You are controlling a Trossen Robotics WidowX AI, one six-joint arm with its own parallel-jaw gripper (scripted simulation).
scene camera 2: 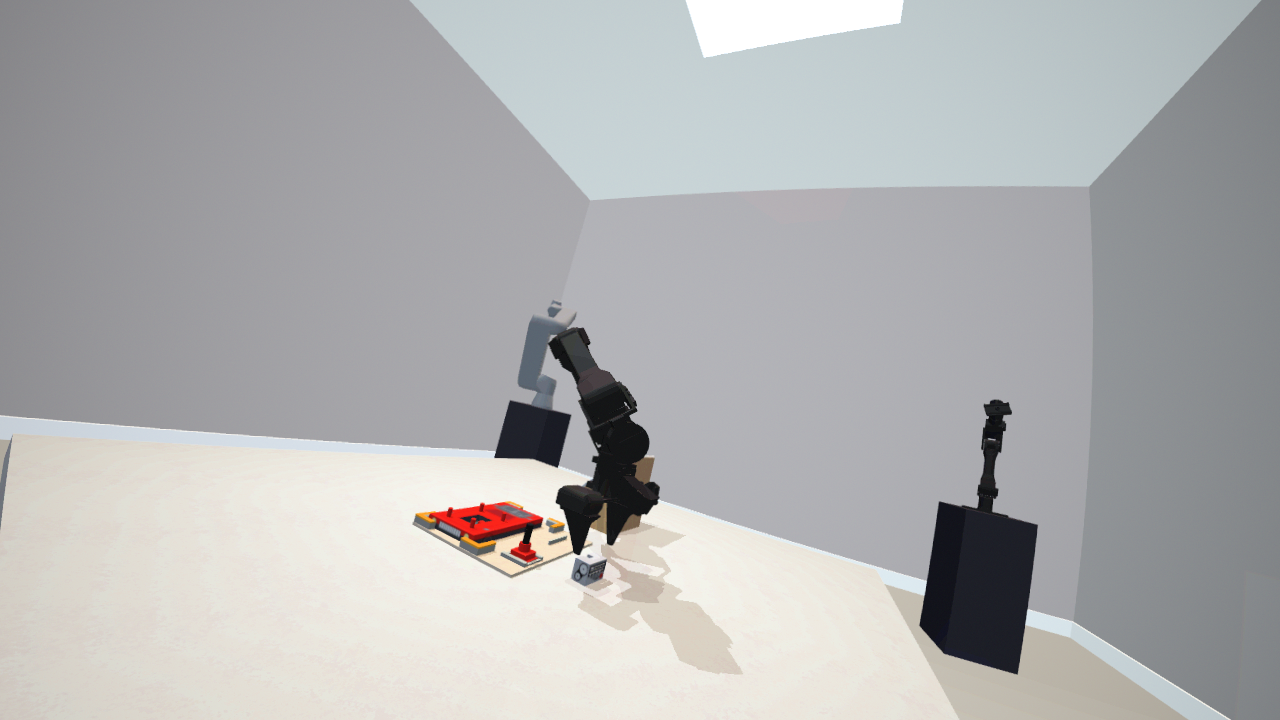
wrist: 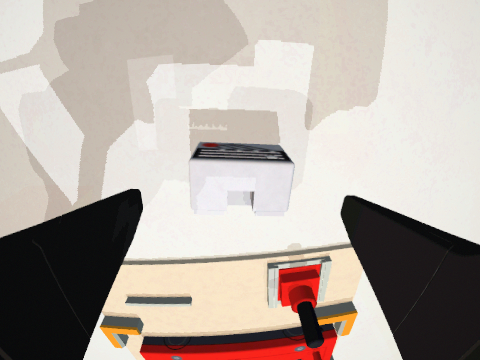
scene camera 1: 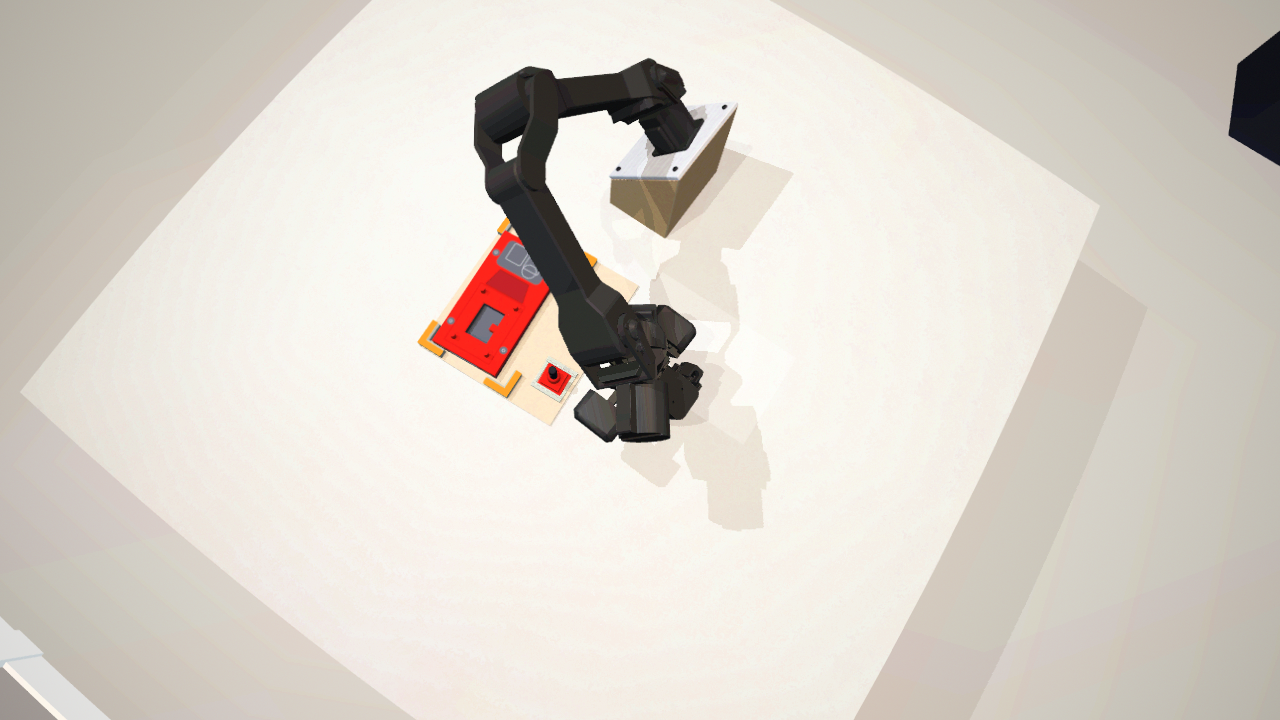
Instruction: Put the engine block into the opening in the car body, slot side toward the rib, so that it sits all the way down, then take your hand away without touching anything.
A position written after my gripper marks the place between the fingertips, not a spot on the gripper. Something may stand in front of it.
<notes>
My gripper [scene camera 2: 594, 549] is open, with nothing in its grasp. Further things: a red car body [scene camera 1: 499, 304] and an engine block [scene camera 2: 588, 569].
The red car body shows as well in scene camera 2 [scene camera 2: 481, 524]. The engine block is seen too in the wrist view [wrist: 220, 174]. My gripper is seen too in the wrist view [wrist: 244, 202] and in scene camera 1 [scene camera 1: 632, 386].
</notes>
